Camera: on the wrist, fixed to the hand. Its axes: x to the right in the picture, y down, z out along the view.
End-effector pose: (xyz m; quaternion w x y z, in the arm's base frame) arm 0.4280 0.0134 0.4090 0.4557 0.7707 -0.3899 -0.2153
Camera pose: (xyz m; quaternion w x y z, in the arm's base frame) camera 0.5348 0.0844 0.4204 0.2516 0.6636 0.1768 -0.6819
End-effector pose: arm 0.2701 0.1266 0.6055 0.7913 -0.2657 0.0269 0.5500
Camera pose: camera 0.3495 0.0674 0.5234 0.8690 -0.2471 -0.4231 -0.0689
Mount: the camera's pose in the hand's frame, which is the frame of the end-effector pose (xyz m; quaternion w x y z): 0.0081 -0.0532 -0.1169 0.7040 -0.1955 -0.2040 -0.6516
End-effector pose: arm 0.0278 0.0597 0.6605 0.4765 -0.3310 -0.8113 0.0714
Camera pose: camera 0.0961 0.0003 0.7519 0.1518 0.2170 -0.8980 -0.3513
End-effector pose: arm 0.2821 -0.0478 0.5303 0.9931 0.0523 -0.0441 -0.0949
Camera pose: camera 0.2916 -0.0901 0.4092 0.6385 -0.1480 -0.1810 -0.7332
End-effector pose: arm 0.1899 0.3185 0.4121 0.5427 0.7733 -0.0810 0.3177
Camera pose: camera 0.1741 0.4456 0.3993 0.7237 0.5559 0.2740 -0.3035
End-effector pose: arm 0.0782 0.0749 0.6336 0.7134 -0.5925 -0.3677 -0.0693
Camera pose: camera 0.1073 -0.0425 0.6776 0.2662 -0.3311 -0.7769 -0.4646
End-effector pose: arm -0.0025 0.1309 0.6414 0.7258 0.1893 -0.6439 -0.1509
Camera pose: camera 0.1158 0.0896 0.6120 0.3183 0.3801 -0.4485 -0.7437
